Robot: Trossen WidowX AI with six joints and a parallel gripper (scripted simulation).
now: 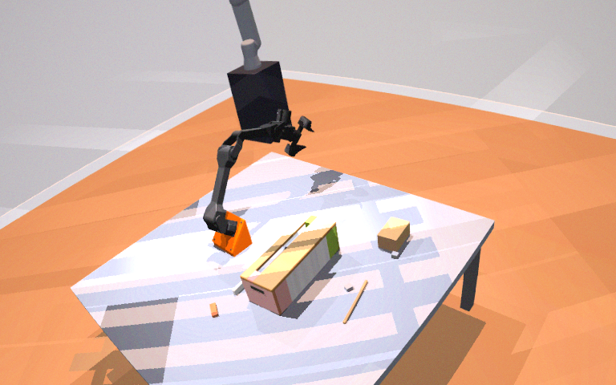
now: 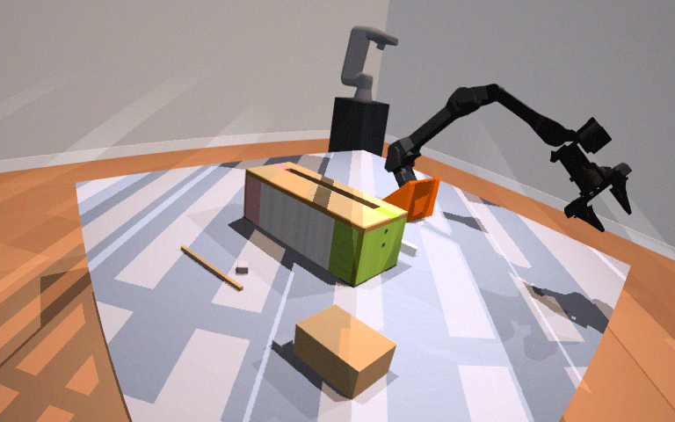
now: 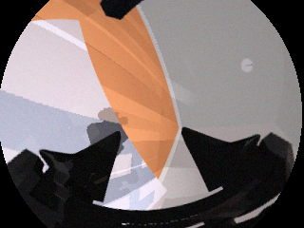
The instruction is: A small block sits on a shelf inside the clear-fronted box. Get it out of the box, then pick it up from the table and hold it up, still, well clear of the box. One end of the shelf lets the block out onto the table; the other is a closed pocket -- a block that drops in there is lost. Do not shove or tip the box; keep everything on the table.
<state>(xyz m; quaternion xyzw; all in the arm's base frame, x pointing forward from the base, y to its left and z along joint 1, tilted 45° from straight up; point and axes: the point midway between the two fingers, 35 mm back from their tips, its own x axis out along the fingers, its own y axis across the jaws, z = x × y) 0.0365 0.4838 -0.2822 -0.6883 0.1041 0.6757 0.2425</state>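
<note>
The long wooden box is 60 cm to the right of my gripper tip, 28 cm ahead of it and 14 cm below it. Round my gripper tip: thin wooden stick: 63 cm to the right, 59 cm ahead, 20 cm below; tan carton: 56 cm ahead, 29 cm to the right, 17 cm below; grey block: 59 cm to the right, 29 cm ahead, 12 cm below.
</note>
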